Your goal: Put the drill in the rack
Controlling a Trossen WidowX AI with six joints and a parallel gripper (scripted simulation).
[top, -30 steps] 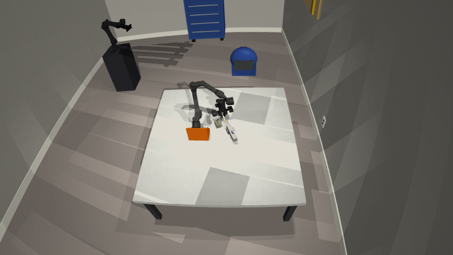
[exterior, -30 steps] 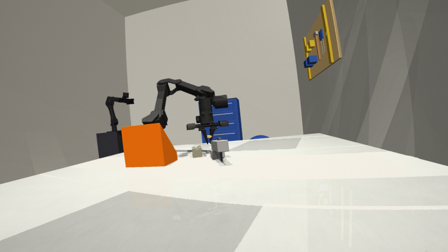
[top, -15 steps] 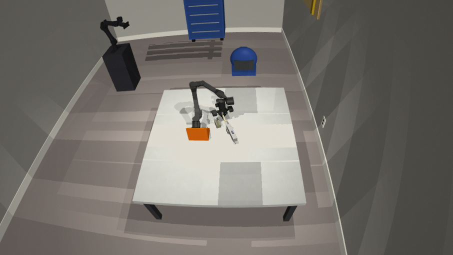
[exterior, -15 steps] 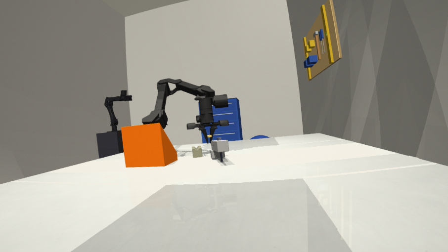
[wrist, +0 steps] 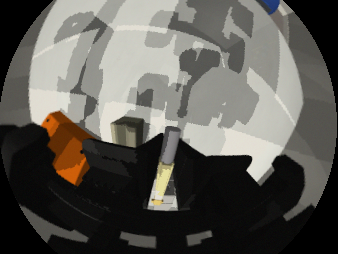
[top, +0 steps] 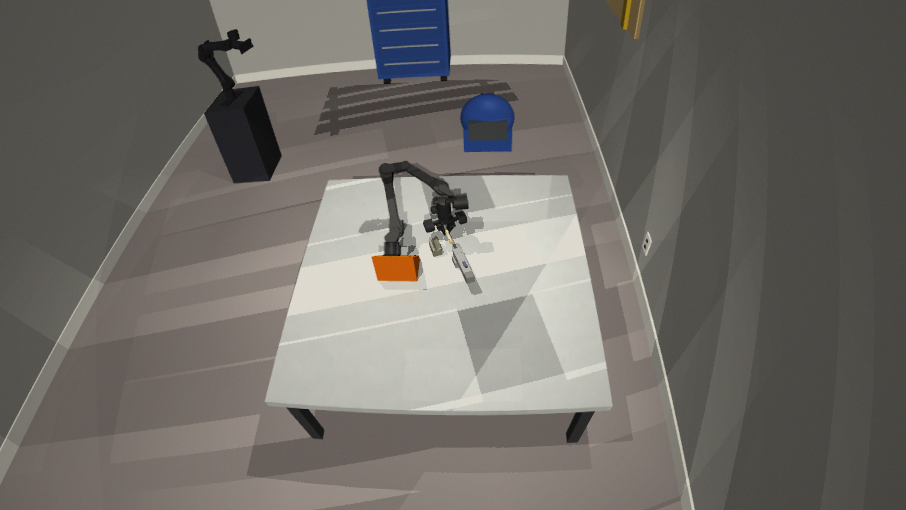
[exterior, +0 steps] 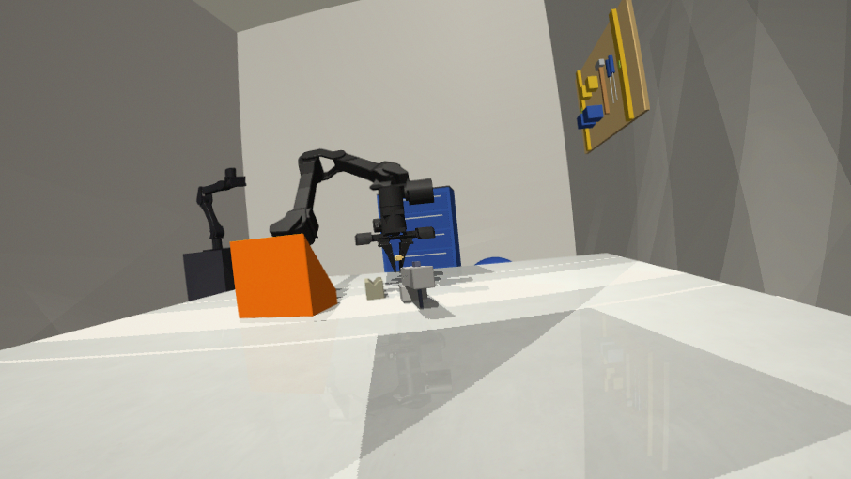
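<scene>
Now: gripper tip 5 cm past the rack, 5 cm to the left of it and 3 cm above it. From my gripper tip the other things lie so: blue drill: 9 cm ahead, 21 cm to the right, 1 cm above.
</scene>
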